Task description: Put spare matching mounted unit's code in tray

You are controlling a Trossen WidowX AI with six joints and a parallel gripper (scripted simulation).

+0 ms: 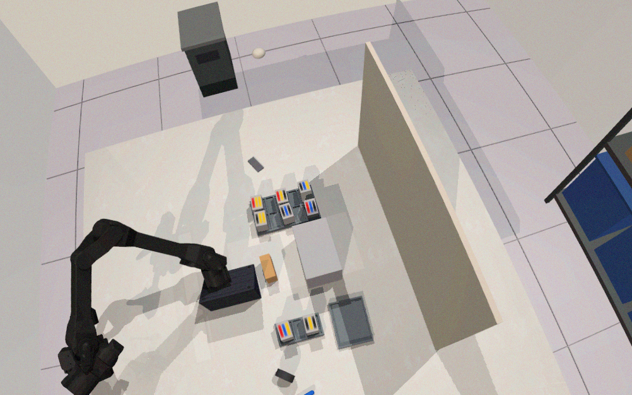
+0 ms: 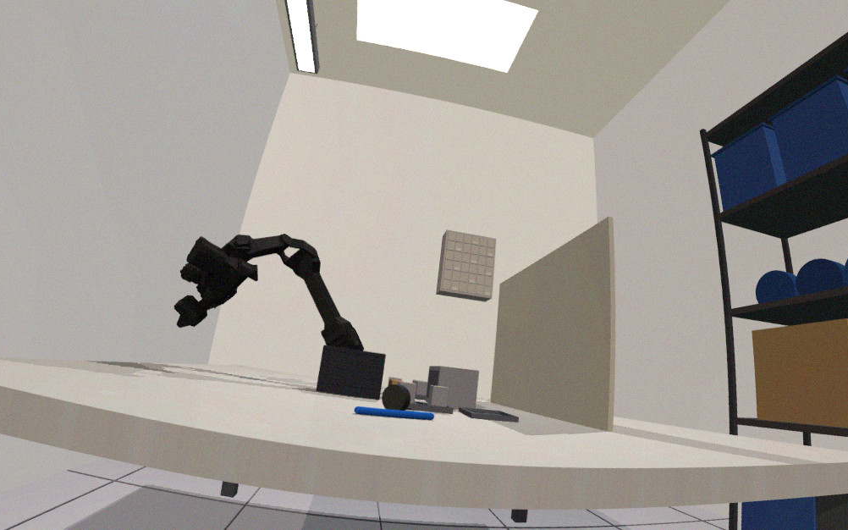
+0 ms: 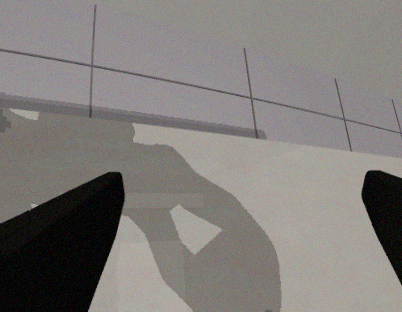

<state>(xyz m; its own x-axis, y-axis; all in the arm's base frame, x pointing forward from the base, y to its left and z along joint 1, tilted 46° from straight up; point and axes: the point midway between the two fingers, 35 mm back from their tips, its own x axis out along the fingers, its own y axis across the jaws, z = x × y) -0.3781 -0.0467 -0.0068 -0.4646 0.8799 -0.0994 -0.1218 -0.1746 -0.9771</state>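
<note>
The grey spare block lies 580 mm ahead of my gripper tip, 220 mm to the left of it and 80 mm below it. Round my gripper tip: black cylinder: 470 mm ahead, 280 mm to the right, 90 mm below; then brown block: 540 mm ahead, 20 mm to the left, 90 mm below; then blue pen: 450 mm ahead, 350 mm to the right, 110 mm below.
</note>
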